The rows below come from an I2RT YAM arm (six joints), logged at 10 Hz.
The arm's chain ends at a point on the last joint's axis. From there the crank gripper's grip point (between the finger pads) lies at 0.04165 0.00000 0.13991 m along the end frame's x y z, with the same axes.
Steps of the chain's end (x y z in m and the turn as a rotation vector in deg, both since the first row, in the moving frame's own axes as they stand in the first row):
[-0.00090 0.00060 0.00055 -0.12 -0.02 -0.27]
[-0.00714 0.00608 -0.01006 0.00 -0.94 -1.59]
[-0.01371 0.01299 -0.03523 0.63 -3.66 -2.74]
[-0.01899 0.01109 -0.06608 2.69 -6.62 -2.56]
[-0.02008 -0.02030 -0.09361 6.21 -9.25 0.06]
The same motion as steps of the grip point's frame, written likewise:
[-0.00095 0.00070 0.00056 -0.12 -0.02 -0.27]
[-0.00946 0.00496 -0.00940 0.00 -0.94 -1.59]
[-0.02281 0.00966 -0.03288 0.63 -3.66 -2.74]
[-0.03557 0.00293 -0.06241 2.69 -6.62 -2.56]
[-0.04306 -0.03570 -0.08956 6.21 -9.25 0.06]

